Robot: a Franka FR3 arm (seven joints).
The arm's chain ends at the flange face. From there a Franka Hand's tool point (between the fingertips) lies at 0.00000 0.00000 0.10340 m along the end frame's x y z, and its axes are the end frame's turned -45 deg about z.
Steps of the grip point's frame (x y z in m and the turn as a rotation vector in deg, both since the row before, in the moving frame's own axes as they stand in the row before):
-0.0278 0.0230 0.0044 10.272 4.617 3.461
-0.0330 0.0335 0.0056 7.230 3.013 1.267
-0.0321 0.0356 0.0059 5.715 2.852 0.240
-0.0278 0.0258 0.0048 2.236 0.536 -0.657
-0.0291 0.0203 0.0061 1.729 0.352 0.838
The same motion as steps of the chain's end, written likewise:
0.0032 0.0550 0.0064 10.528 -3.999 3.461
0.0056 0.0601 0.0066 7.243 -2.982 1.267
0.0061 0.0588 0.0065 6.058 -2.024 0.240
0.0008 0.0414 0.0049 1.960 -1.202 -0.657
-0.0045 0.0376 0.0061 1.471 -0.974 0.838

